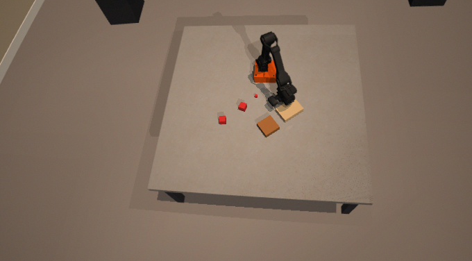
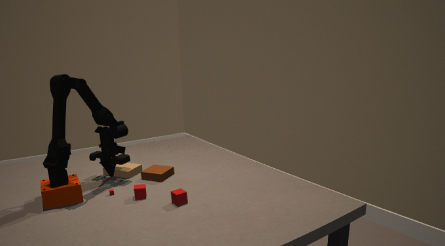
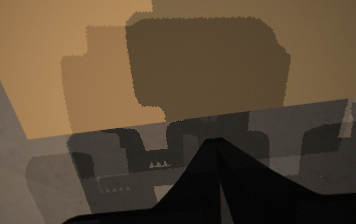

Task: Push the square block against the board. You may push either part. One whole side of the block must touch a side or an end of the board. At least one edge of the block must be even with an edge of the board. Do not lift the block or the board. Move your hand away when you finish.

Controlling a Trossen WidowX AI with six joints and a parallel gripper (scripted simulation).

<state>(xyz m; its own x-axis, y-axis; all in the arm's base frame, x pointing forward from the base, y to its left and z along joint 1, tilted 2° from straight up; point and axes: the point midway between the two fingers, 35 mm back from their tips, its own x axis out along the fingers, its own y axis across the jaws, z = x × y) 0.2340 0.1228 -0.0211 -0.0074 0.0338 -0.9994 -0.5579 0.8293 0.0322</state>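
My gripper tip is 6 cm short of the board, 4 cm to the right of it and 1 cm below it. Round my gripper tip: square block (18 cm ahead, 9 cm to the right, 1 cm above); red cube (5 cm behind, 17 cm to the right).
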